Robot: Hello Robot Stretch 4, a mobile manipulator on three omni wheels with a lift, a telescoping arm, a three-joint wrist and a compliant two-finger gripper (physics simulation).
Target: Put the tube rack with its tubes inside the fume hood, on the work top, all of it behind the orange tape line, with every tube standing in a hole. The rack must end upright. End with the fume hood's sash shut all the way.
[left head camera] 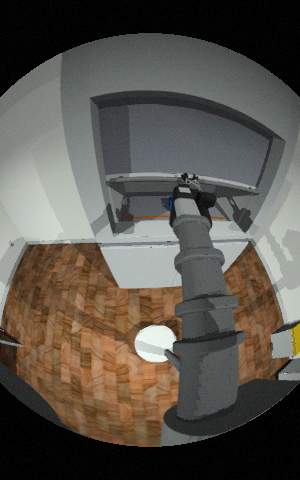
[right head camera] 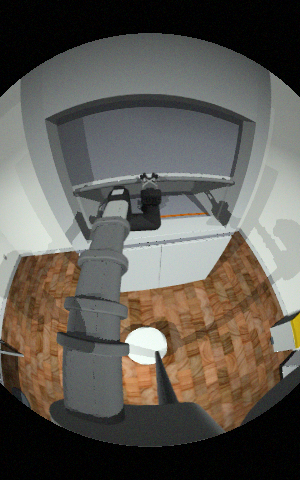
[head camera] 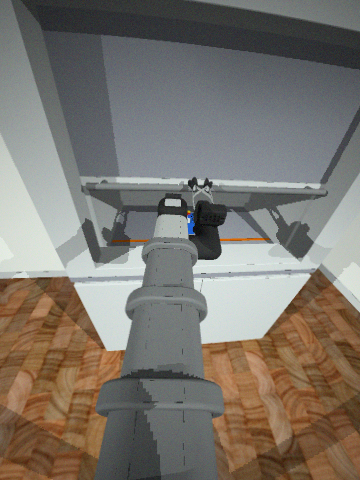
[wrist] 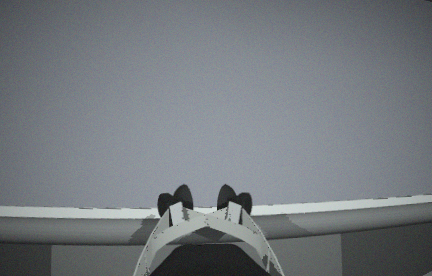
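Pixels of known places: gripper, between the fingertips: (left head camera: 188, 174) (right head camera: 148, 173) (head camera: 199, 180) (wrist: 204, 199); robot's base, origin of its link: (left head camera: 154, 342) (right head camera: 146, 344).
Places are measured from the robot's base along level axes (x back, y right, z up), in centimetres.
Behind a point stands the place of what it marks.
My gripper (head camera: 200, 183) @(x -72.1, y 8.9, z 131.9 cm) (left head camera: 189, 176) @(x -72.1, y 8.9, z 131.9 cm) (right head camera: 149, 176) @(x -72.1, y 8.9, z 131.9 cm) (wrist: 204, 199) @(x -72.1, y 8.9, z 131.9 cm) is partly open and empty. Its fingertips are at the sash's handle bar (head camera: 270, 191) @(x -73.5, y 36.5, z 129.1 cm) (wrist: 100, 230) @(x -69.9, y -0.5, z 129.3 cm), near the middle of its width. The sash is partly raised, with a gap between the bar and the work top. The blue tube rack (head camera: 191, 225) @(x -97.7, y 11.0, z 96.4 cm) (left head camera: 170, 204) @(x -97.7, y 5.3, z 96.9 cm) shows in part inside the hood, behind the orange tape line (head camera: 245, 239) (left head camera: 145, 217) @(x -87.6, y -13.9, z 90.4 cm) (right head camera: 185, 215) @(x -91.9, y 38.5, z 90.5 cm). My arm hides much of it. Red and yellow spots show at its top in the head view; whether every tube stands in a hole cannot be told.
My arm (head camera: 167, 320) @(x -18.0, y 0.2, z 137.6 cm) (left head camera: 207, 320) @(x -10.9, y -1.1, z 137.9 cm) (right head camera: 95, 325) @(x -10.5, y 1.4, z 137.9 cm) reaches to the hood opening. The white base cabinet (head camera: 235, 310) @(x -68.6, y 41.1, z 54.3 cm) stands below it. A white round disc (left head camera: 156, 343) @(x 0.1, y 0.7, z 18.7 cm) (right head camera: 146, 346) @(x 1.0, y 1.0, z 18.7 cm) lies on the wooden floor. A yellow and white object (left head camera: 296, 340) @(x 44.6, y 173.4, z 42.2 cm) (right head camera: 297, 331) @(x 44.0, y 174.5, z 42.2 cm) is at the right edge.
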